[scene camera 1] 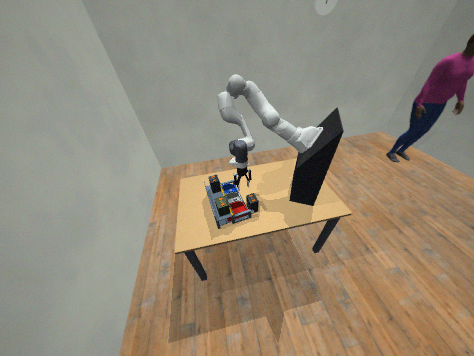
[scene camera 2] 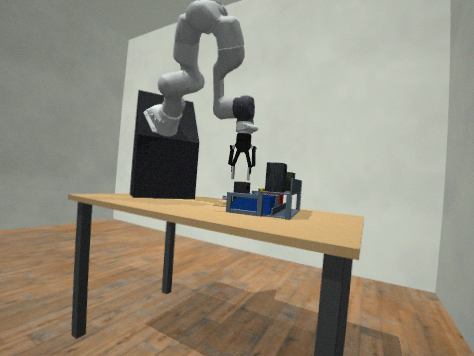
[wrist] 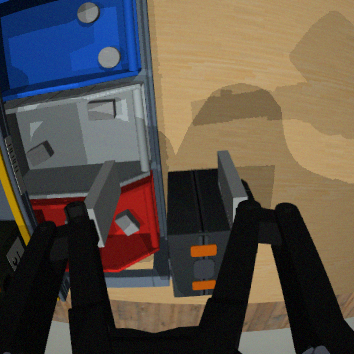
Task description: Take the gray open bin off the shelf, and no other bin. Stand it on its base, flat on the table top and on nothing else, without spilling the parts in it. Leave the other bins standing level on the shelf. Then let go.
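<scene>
The gray open bin stands in the shelf between the blue bin and the red bin. Two gray block parts lie in it. In scene camera 2 the gray bin cannot be made out behind the blue bin. My gripper is partly open and empty, pointing down above the shelf's front edge. In the wrist view its left finger overlaps the red bin and its right finger the table side.
A black box with orange marks stands close before the shelf, beside the red bin. Another black box and a dark green box stand behind the bins. The arm's black pedestal stands on the table.
</scene>
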